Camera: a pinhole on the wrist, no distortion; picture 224 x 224 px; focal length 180.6 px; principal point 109.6 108.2 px. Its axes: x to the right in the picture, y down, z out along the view. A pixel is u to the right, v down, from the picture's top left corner.
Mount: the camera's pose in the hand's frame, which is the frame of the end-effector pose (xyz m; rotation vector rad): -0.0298 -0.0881 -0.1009 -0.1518 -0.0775 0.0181
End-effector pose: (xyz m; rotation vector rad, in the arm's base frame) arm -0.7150 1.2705 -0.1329 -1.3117 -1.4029 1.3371
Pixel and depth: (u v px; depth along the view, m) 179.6 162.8 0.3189
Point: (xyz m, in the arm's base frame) -0.9193 1.2943 -0.2272
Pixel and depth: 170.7 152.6 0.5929
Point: -1.1749 1.2921 -0.3617
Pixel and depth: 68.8 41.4 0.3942
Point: -1.0138 1.0868 0.0128
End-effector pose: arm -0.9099 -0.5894 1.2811 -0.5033 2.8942 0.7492
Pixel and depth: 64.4 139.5 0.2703
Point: -0.7937 -0.4824 1.1684
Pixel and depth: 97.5 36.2 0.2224
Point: -0.8006 -0.6254 1.1141
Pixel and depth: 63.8 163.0 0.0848
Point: -0.8385 -0.6253 1.2891
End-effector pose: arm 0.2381 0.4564 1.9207 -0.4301 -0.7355 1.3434
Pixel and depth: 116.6 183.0 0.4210
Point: -0.0713 0.4014 2.0149
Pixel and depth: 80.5 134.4 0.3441
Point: 0.0662 0.3202 2.0472
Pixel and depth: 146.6 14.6 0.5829
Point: 0.0856 0.3760 2.5034
